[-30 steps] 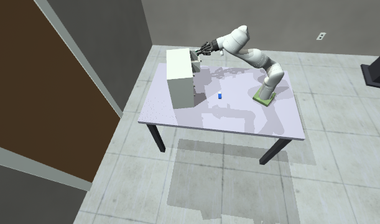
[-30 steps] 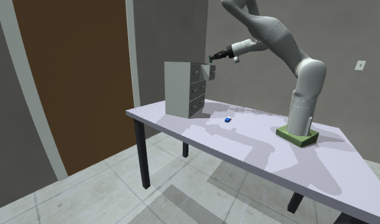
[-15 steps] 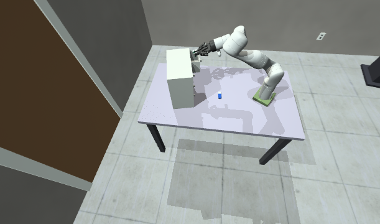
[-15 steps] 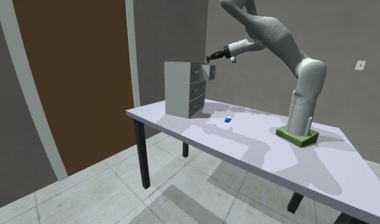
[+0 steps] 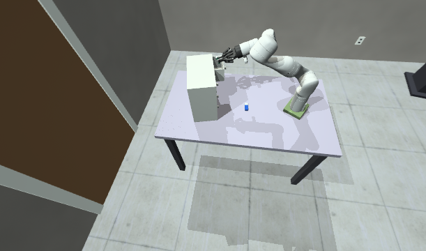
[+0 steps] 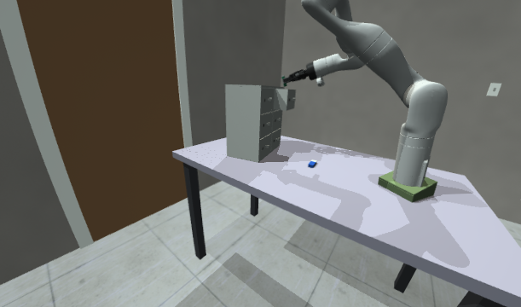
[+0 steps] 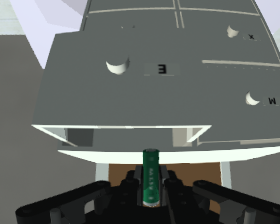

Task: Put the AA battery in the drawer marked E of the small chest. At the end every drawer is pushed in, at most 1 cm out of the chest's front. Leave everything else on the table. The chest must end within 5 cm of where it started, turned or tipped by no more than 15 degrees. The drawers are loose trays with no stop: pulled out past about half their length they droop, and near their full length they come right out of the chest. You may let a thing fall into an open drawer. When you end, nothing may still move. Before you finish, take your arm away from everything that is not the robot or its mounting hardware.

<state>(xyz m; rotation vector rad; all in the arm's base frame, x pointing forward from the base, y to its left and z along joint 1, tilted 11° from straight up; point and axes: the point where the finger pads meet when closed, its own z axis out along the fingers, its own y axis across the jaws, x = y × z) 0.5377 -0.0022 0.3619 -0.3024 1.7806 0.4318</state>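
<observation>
The green AA battery is 10 mm ahead of my hand. From my hand the other things lie so: blue block (210 mm behind, 20 mm to the left, 360 mm below); drawer (60 mm ahead, 110 mm below).
</observation>
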